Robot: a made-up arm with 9 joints. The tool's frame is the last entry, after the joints.
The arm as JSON. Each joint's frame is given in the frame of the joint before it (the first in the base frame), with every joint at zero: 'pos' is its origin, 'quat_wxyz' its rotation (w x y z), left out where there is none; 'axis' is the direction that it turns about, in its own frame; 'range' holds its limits. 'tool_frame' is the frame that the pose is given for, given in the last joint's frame.
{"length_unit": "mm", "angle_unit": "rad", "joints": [
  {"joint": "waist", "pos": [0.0, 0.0, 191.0], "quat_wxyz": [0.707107, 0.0, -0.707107, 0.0], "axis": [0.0, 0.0, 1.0], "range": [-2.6, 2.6]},
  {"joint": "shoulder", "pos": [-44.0, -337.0, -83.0], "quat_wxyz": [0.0, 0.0, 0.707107, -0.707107], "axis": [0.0, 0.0, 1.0], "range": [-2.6, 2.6]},
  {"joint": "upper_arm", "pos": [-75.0, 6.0, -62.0], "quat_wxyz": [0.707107, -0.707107, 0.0, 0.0], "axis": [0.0, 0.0, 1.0], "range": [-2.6, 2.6]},
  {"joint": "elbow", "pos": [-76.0, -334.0, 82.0], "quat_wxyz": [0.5, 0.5, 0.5, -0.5], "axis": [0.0, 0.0, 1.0], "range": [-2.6, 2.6]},
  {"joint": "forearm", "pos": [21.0, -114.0, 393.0], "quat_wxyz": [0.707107, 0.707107, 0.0, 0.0], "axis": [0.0, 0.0, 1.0], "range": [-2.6, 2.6]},
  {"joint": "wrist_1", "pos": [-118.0, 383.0, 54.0], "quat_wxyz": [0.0, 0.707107, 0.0, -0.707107], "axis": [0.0, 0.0, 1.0], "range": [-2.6, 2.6]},
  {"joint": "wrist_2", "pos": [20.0, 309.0, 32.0], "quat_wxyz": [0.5, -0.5, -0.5, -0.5], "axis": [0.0, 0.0, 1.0], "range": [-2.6, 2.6]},
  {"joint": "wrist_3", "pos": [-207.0, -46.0, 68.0], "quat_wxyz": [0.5, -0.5, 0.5, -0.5], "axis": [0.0, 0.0, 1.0], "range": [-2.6, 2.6]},
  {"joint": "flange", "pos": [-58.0, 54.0, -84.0], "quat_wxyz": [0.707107, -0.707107, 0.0, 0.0], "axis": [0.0, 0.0, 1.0], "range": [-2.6, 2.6]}
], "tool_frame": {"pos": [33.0, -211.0, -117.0], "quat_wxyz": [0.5, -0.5, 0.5, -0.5]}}
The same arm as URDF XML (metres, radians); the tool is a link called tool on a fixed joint. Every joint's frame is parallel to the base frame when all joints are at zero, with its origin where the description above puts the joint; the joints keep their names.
<robot name="arm">
<link name="base_link"/>
<link name="link1"/>
<link name="link2"/>
<link name="link3"/>
<link name="link4"/>
<link name="link5"/>
<link name="link6"/>
<link name="link7"/>
<link name="link8"/>
<link name="link9"/>
<link name="tool"/>
<joint name="waist" type="revolute"><parent link="base_link"/><child link="link1"/><origin xyz="0 0 0.191"/><axis xyz="-1 0 0"/><limit lower="-2.6" upper="2.6"/></joint>
<joint name="shoulder" type="revolute"><parent link="link1"/><child link="link2"/><origin xyz="0.083 -0.337 -0.044"/><axis xyz="0 -1 0"/><limit lower="-2.6" upper="2.6"/></joint>
<joint name="upper_arm" type="revolute"><parent link="link2"/><child link="link3"/><origin xyz="0.006 0.062 0.075"/><axis xyz="1 0 0"/><limit lower="-2.6" upper="2.6"/></joint>
<joint name="elbow" type="revolute"><parent link="link3"/><child link="link4"/><origin xyz="0.082 -0.334 0.076"/><axis xyz="0 -1 0"/><limit lower="-2.6" upper="2.6"/></joint>
<joint name="forearm" type="revolute"><parent link="link4"/><child link="link5"/><origin xyz="-0.021 -0.393 0.114"/><axis xyz="0 0 1"/><limit lower="-2.6" upper="2.6"/></joint>
<joint name="wrist_1" type="revolute"><parent link="link5"/><child link="link6"/><origin xyz="0.118 -0.383 0.054"/><axis xyz="1 0 0"/><limit lower="-2.6" upper="2.6"/></joint>
<joint name="wrist_2" type="revolute"><parent link="link6"/><child link="link7"/><origin xyz="0.032 0.309 -0.02"/><axis xyz="0 1 0"/><limit lower="-2.6" upper="2.6"/></joint>
<joint name="wrist_3" type="revolute"><parent link="link7"/><child link="link8"/><origin xyz="-0.207 0.068 0.046"/><axis xyz="1 0 0"/><limit lower="-2.6" upper="2.6"/></joint>
<joint name="flange" type="revolute"><parent link="link8"/><child link="link9"/><origin xyz="-0.084 -0.054 -0.058"/><axis xyz="0 -1 0"/><limit lower="-2.6" upper="2.6"/></joint>
<joint name="tool_fixed" type="fixed"><parent link="link9"/><child link="tool"/><origin xyz="0.211 0.117 0.033"/></joint>
</robot>

